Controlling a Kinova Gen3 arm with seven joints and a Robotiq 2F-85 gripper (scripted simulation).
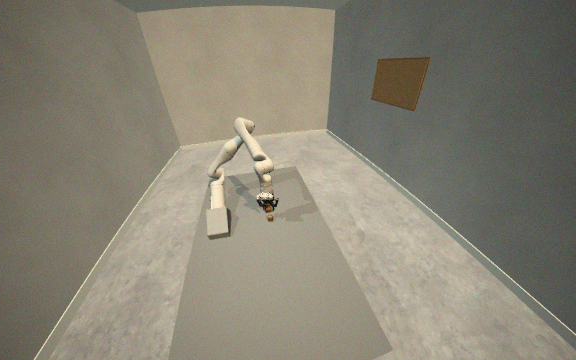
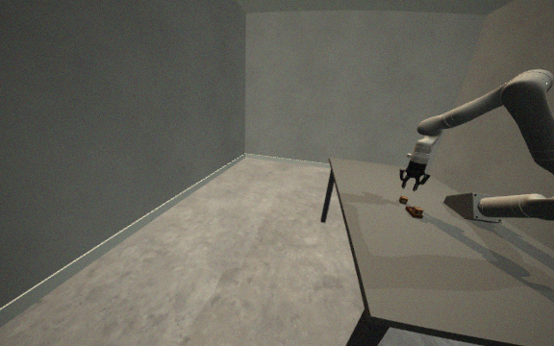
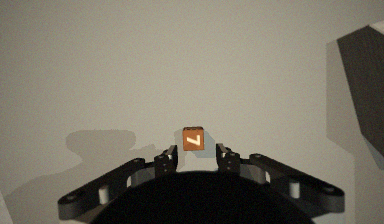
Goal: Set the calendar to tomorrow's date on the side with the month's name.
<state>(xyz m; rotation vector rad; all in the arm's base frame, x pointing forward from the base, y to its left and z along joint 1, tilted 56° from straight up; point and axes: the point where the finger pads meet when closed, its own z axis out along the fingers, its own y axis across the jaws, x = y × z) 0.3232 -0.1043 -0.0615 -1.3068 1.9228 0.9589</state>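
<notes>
The digit cube lies 90 mm below my hand. Also, from my hand: orange tray: 110 mm to the left, 90 mm below.
</notes>
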